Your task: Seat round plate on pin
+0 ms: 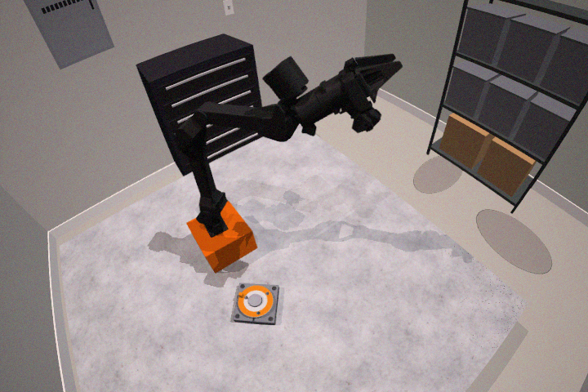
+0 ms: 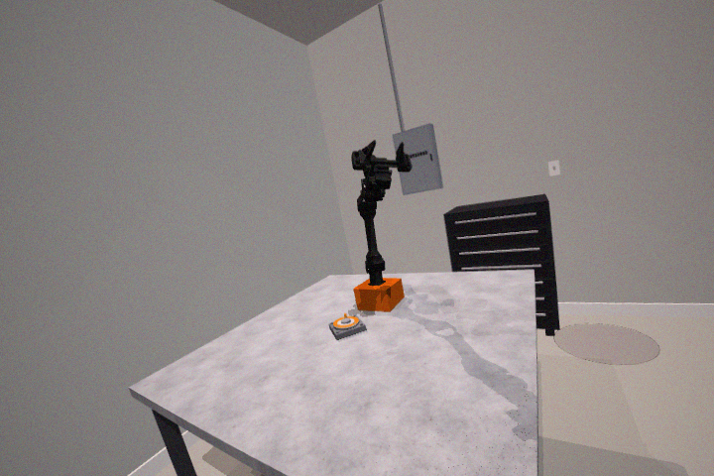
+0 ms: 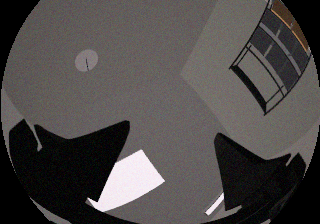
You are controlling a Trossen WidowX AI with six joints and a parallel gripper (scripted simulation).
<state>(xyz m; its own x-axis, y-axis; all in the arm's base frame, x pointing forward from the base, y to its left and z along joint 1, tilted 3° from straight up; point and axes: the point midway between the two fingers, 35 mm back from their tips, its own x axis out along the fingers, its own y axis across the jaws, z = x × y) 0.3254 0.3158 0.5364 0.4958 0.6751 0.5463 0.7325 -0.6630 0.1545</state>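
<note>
The square base is 5 cm behind my gripper tip, 36 cm to the right of it and 64 cm below it.
</note>
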